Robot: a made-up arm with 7 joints.
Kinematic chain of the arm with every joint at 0, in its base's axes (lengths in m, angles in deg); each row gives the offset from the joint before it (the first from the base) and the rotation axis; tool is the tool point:
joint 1: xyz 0.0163 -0.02 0.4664 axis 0 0.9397 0.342
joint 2: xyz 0.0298 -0.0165 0 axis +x
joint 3: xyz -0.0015 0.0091 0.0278 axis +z
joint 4: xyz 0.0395 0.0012 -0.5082 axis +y
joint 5: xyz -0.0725 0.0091 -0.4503 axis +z
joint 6: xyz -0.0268 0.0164 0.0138 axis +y
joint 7: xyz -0.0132 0 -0.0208 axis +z
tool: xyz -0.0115 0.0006 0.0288
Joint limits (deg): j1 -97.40..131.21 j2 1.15..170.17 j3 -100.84..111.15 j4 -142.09..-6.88 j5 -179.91..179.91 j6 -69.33..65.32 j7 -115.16..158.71
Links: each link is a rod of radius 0.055 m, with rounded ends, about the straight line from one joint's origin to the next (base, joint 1, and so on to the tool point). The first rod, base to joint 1, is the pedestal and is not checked.
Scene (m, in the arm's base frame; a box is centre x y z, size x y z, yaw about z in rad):
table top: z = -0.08
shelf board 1: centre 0.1 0.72 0 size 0.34 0.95 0.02 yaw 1.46
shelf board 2: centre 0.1 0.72 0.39 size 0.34 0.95 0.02 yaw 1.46
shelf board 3: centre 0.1 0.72 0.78 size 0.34 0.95 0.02 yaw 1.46
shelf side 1: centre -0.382 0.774 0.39 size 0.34 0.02 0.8 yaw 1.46
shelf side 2: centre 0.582 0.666 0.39 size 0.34 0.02 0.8 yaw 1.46
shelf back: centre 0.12 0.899 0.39 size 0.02 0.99 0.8 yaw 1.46
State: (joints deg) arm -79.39 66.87 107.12 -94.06 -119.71 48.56 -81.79
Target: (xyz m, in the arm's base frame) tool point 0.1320 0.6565 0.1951
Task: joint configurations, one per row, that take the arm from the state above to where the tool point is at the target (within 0.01 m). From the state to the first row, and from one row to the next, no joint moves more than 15 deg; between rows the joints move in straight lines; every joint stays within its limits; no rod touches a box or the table.
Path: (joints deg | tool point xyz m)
1: -76.22 58.43 108.13 -106.07 -119.25 48.35 -84.32 | 0.0189 0.5629 0.5306
2: -73.04 49.99 109.14 -118.08 -118.78 48.14 -86.84 | 0.0367 0.4914 0.4976
3: -69.87 41.55 110.14 -130.08 -118.32 47.93 -89.37 | 0.0482 0.4124 0.4691
4: -66.70 33.11 111.15 -142.09 -117.85 47.72 -91.90 | 0.0545 0.3271 0.4469
5: -55.60 22.97 111.15 -136.11 -117.08 47.25 -87.89 | 0.0931 0.3563 0.3891
6: -44.51 12.84 111.15 -130.13 -116.30 46.78 -83.89 | 0.1119 0.3696 0.3020
7: -33.41 2.70 111.15 -124.16 -115.52 46.31 -79.88 | 0.0991 0.3607 0.1951
8: -32.93 10.89 111.15 -112.24 -115.27 46.48 -80.24 | 0.1073 0.4406 0.1797
9: -32.46 19.08 111.15 -100.32 -115.03 46.66 -80.61 | 0.1155 0.5175 0.1745
10: -31.98 27.26 111.15 -88.40 -114.78 46.83 -80.97 | 0.1238 0.5900 0.1795
11: -31.50 35.45 111.15 -76.49 -114.53 47.01 -81.34 | 0.1319 0.6565 0.1951

